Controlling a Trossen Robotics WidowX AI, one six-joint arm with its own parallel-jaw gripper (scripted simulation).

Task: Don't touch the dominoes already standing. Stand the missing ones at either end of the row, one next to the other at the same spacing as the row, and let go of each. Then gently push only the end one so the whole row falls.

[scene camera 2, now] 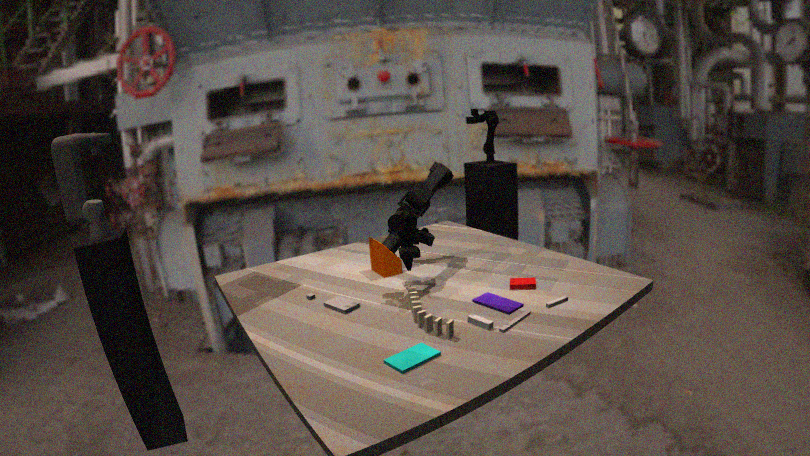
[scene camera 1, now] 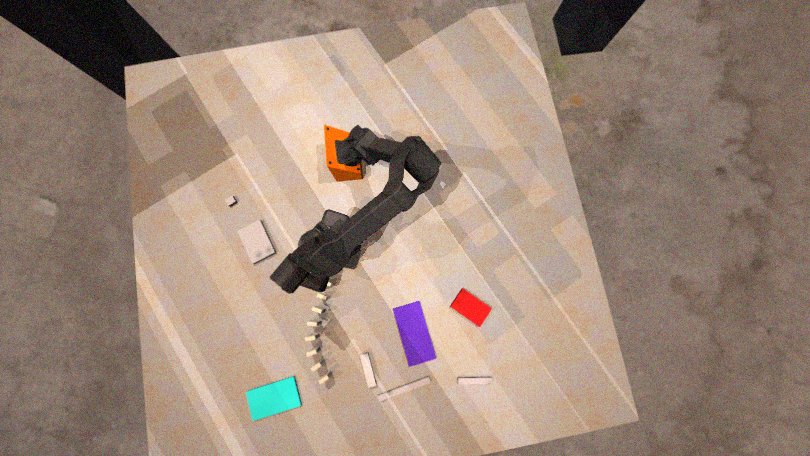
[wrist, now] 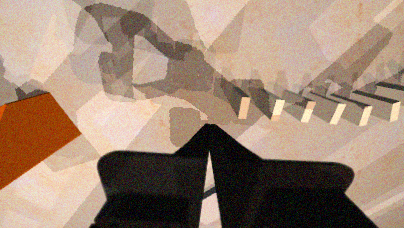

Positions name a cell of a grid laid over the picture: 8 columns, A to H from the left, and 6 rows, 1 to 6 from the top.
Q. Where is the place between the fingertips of my gripper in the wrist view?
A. E4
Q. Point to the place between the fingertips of my gripper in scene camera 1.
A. D4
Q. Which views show my gripper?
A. Scene camera 2, scene camera 1 and the wrist view: all of them.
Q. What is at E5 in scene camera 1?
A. A purple tile.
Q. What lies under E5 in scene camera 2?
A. A teal tile.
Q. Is my gripper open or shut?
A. Shut.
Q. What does my gripper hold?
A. Nothing.
